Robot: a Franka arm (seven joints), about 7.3 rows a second.
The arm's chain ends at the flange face. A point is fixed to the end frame.
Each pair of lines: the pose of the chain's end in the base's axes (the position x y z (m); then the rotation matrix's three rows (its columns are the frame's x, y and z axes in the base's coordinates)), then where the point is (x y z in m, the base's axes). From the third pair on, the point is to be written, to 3 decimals.
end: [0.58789 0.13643 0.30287], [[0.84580 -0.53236 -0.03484], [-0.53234 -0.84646 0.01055], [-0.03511 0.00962 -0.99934]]
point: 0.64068 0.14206 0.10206
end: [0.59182 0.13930 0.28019], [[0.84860 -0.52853 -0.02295], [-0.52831 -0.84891 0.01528], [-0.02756 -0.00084 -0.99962]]
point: 0.64697 0.14615 0.08005
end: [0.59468 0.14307 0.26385], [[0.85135 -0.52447 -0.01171], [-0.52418 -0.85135 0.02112], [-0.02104 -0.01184 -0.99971]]
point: 0.652 0.151 0.064
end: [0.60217 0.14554 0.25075], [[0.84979 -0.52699 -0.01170], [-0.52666 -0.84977 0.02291], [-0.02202 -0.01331 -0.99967]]
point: 0.660 0.154 0.051
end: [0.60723 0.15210 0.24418], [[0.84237 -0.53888 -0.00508], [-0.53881 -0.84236 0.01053], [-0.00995 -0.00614 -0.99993]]
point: 0.666 0.157 0.045
